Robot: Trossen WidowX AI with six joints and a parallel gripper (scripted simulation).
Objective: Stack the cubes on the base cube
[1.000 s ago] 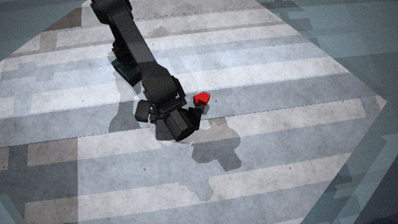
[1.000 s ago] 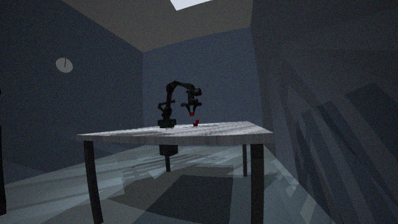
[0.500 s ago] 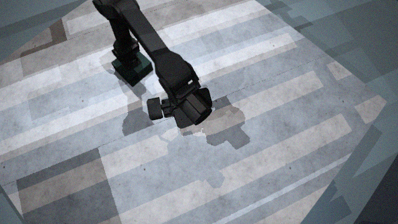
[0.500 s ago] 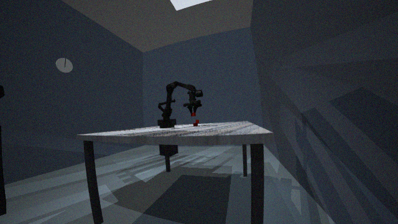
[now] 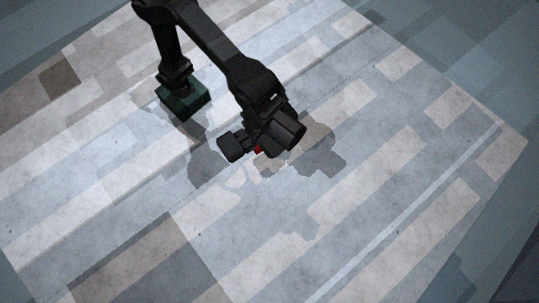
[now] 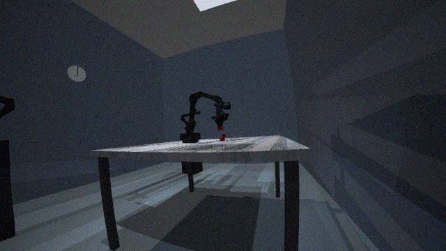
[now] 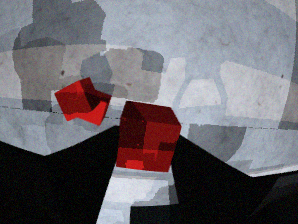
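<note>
Right now the red cube is 7 cm to the left of my gripper tip and 7 cm below it.
</note>
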